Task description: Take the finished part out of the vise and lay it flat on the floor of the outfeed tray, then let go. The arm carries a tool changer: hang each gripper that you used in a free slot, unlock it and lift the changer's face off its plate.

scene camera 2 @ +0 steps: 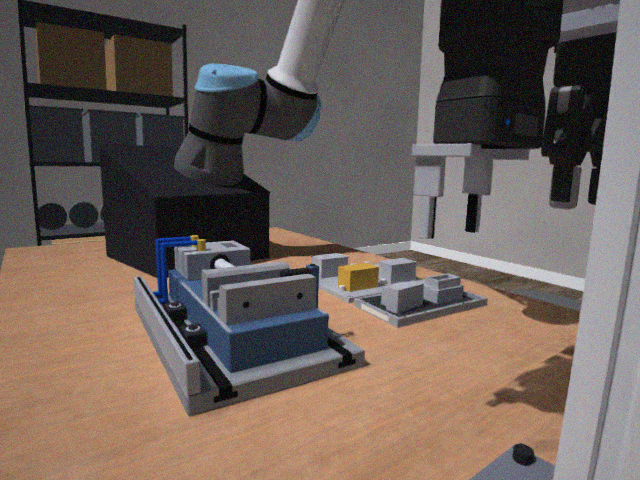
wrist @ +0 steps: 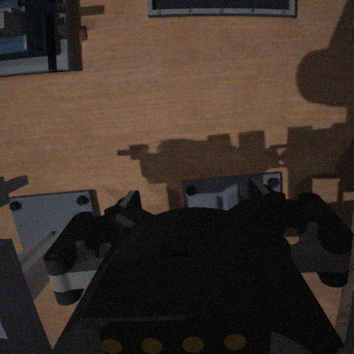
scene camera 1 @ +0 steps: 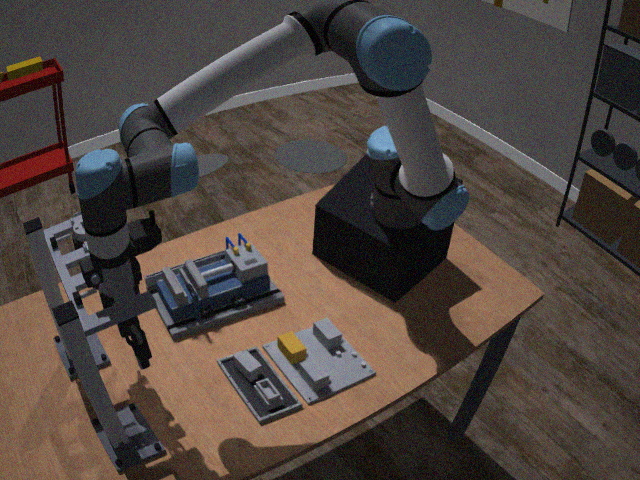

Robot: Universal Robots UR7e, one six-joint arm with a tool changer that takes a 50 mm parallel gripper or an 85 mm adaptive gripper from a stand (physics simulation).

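Pixels of known places: arm's base, origin of its link: (scene camera 2: 208,171) (scene camera 1: 402,204).
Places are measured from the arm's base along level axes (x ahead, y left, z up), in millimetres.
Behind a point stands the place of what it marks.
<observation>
The adaptive gripper (scene camera 1: 142,356) (scene camera 2: 579,197) (wrist: 195,192) is on the arm at the tool stand (scene camera 1: 85,361) @(y 76, x 860, z 78 mm) (scene camera 2: 610,258) @(y -235, x 829, z -13 mm), fingers down and wide apart, with nothing between them. Whether its plate rests in the slot or is unlocked cannot be told. The parallel gripper (scene camera 2: 449,222) hangs beside it at the stand. The outfeed tray (scene camera 1: 281,412) @(y 193, x 529, z -182 mm) (scene camera 2: 444,311) @(y 86, x 563, z -186 mm) (wrist: 222,13) holds a grey part with a raised hollow top (scene camera 1: 272,400) @(y 169, x 532, z -162 mm) (scene camera 2: 443,294) @(y 124, x 537, z -174 mm), upright, and a plain grey block (scene camera 1: 249,364) @(y 70, x 511, z -152 mm) (scene camera 2: 403,297) @(y 39, x 523, z -165 mm). The vise (scene camera 1: 217,289) @(y -144, x 439, z -133 mm) (scene camera 2: 279,335) @(y -208, x 559, z -145 mm) (wrist: 12,45) shows no part between its jaws.
A grey plate (scene camera 1: 351,377) @(y 209, x 350, z -185 mm) with a yellow block (scene camera 1: 292,347) @(y 86, x 409, z -150 mm) (scene camera 2: 358,276) @(y 58, x 416, z -161 mm) and two grey blocks is beside the tray. The stand's posts flank the arm's wrist. The black robot base (scene camera 1: 356,258) @(y -30, x 110, z -130 mm) (scene camera 2: 211,222) @(y -53, x 112, z -98 mm) is at the table's far side.
</observation>
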